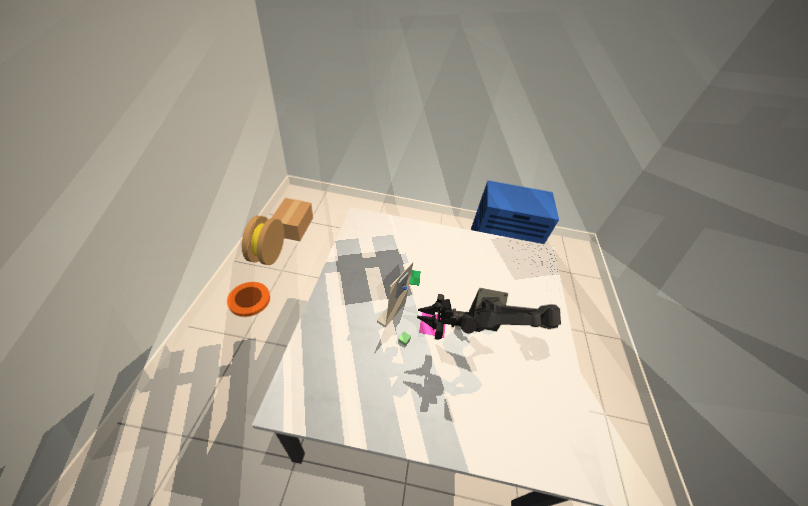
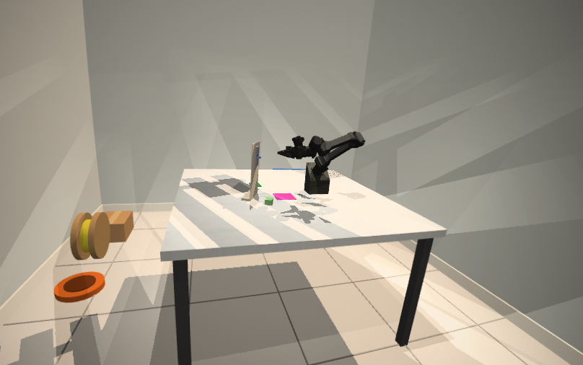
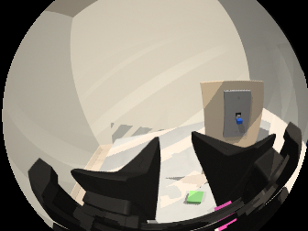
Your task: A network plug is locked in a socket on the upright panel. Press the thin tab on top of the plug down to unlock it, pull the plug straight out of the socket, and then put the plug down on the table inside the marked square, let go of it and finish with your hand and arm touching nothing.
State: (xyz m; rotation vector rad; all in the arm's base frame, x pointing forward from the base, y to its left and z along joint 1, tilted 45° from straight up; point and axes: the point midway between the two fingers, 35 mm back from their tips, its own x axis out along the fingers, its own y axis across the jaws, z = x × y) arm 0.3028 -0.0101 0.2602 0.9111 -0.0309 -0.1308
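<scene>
My gripper tip is now 50 mm short of the blue network plug, 160 mm to the left of it and 50 mm above it. Also, from my gripper tip: upright panel 70 mm ahead, 170 mm to the right, 140 mm below; green cube 20 mm ahead, 40 mm to the right, 280 mm below; magenta marked square 120 mm behind, 130 mm to the right, 290 mm below.
</scene>
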